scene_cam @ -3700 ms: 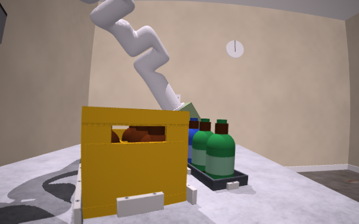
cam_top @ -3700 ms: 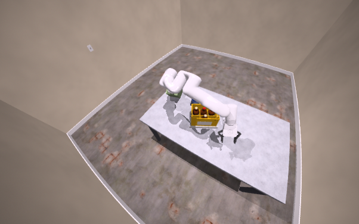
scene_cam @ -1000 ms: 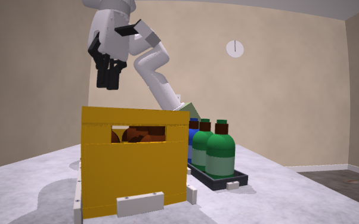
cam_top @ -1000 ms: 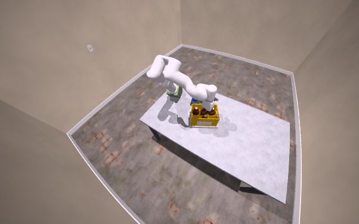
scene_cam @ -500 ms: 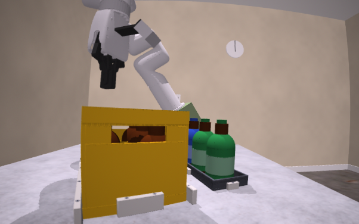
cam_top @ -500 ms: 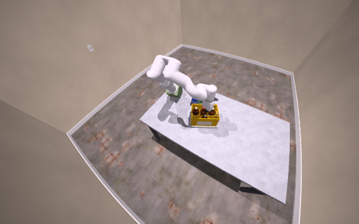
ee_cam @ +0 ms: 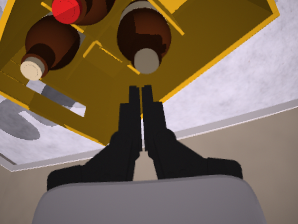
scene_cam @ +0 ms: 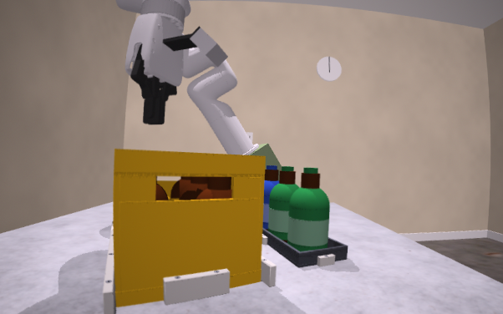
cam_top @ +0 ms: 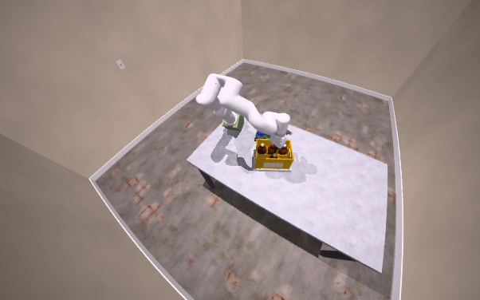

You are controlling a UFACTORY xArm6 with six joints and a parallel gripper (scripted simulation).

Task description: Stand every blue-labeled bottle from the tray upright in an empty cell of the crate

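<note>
My hand is 220 mm past the blue-labeled bottle, 210 mm to the right of it and 160 mm above it. Also, from my hand: dark tray (140 mm behind, 240 mm to the left, 230 mm below); yellow crate (20 mm behind, 30 mm to the left, 160 mm below).
</note>
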